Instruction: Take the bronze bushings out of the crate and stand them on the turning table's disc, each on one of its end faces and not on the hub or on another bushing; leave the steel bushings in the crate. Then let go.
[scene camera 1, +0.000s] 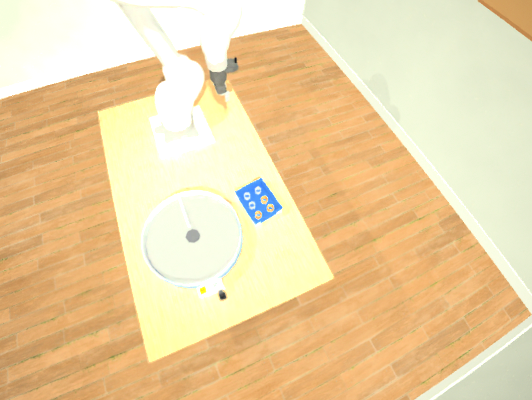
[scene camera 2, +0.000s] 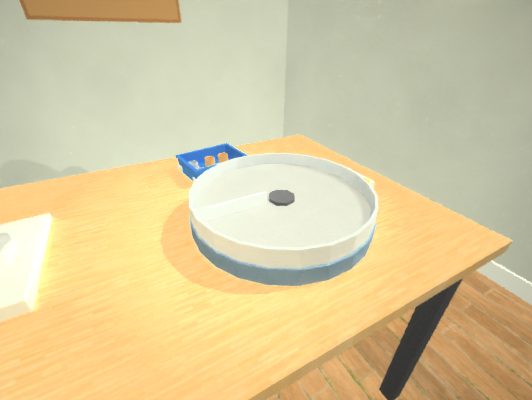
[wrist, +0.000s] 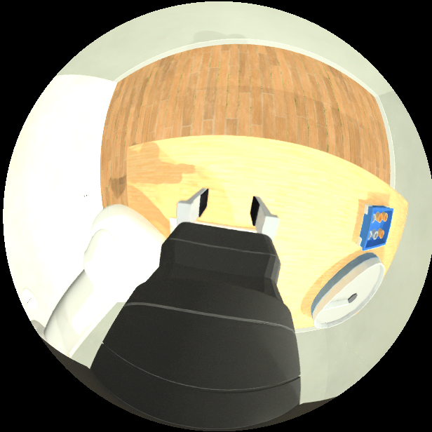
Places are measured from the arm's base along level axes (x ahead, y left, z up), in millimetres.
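Pixels of known places: gripper, fingertip midpoint: (scene camera 1: 226, 96); arm's base at its link origin: (scene camera 1: 179, 128).
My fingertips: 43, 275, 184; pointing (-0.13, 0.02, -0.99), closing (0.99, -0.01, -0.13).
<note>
For each thing: its top centre in the pictures, then the offset to it from my fingertips, as dx, dy, dz. "*": a spot on its surface instead.
- blue crate at its top centre: (scene camera 2: 212, 155) (scene camera 1: 258, 199) +528, -6, -153
- turning table's pale disc at its top centre: (scene camera 2: 281, 195) (scene camera 1: 192, 235) +607, -335, -142
- raised rim at a spot on its surface: (scene camera 2: 280, 246) * +528, -483, -151
- pale straight bar at a spot on its surface: (scene camera 2: 232, 204) (scene camera 1: 182, 209) * +482, -348, -126
- small panel with a yellow mark, surface spot: (scene camera 1: 203, 290) * +843, -346, -145
- black knob at a spot on its surface: (scene camera 1: 222, 295) * +882, -283, -177
The blue crate (scene camera 1: 246, 212) (scene camera 2: 200, 150) (wrist: 367, 227) stands on the table beside the turning table. In scene camera 1 it holds three bronze bushings (scene camera 1: 264, 200) (scene camera 1: 270, 208) (scene camera 1: 258, 215) toward its right and lower side, and three steel bushings (scene camera 1: 247, 196) (scene camera 1: 258, 190) (scene camera 1: 252, 205), all apart from each other. The turning table's pale disc (scene camera 1: 167, 250) (scene camera 2: 320, 215) (wrist: 335, 312) bears no bushing; its dark hub (scene camera 1: 193, 236) (scene camera 2: 281, 197) (wrist: 352, 298) is at the centre. My gripper (scene camera 1: 227, 96) (wrist: 229, 200) is open and empty, high near the robot's base and far from the crate.
A raised rim (scene camera 2: 280, 246) surrounds the disc, and a pale straight bar (scene camera 1: 185, 212) (scene camera 2: 232, 204) runs from rim to hub. A small panel with a yellow mark (scene camera 1: 203, 290) and a black knob (scene camera 1: 222, 295) sits beside the turning table. The robot's white base plate (scene camera 1: 167, 150) is at the table's other end.
</note>
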